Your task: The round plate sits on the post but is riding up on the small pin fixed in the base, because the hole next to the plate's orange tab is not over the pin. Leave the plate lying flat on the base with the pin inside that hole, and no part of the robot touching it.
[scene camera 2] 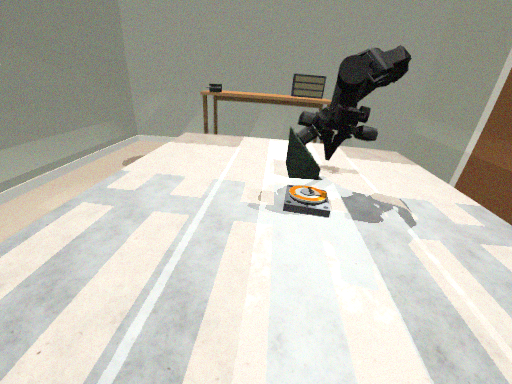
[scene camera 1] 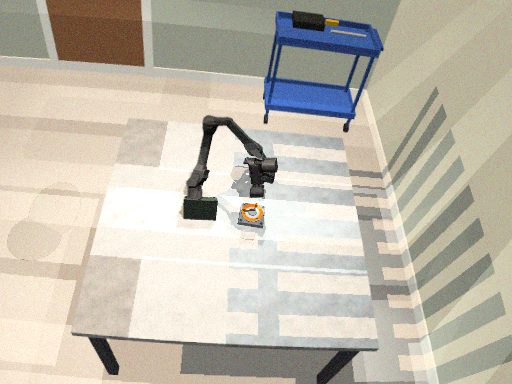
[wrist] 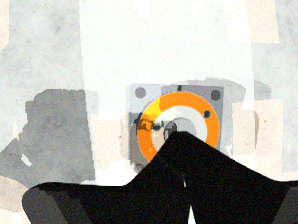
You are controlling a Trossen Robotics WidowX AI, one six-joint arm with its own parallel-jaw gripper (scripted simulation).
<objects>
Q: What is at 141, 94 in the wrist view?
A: A grey square base.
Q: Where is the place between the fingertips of the gripper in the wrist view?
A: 178, 138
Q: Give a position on a grey square base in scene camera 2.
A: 322, 209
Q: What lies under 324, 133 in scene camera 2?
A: The gripper.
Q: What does the gripper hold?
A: Nothing.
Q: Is the gripper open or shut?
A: Shut.
</objects>
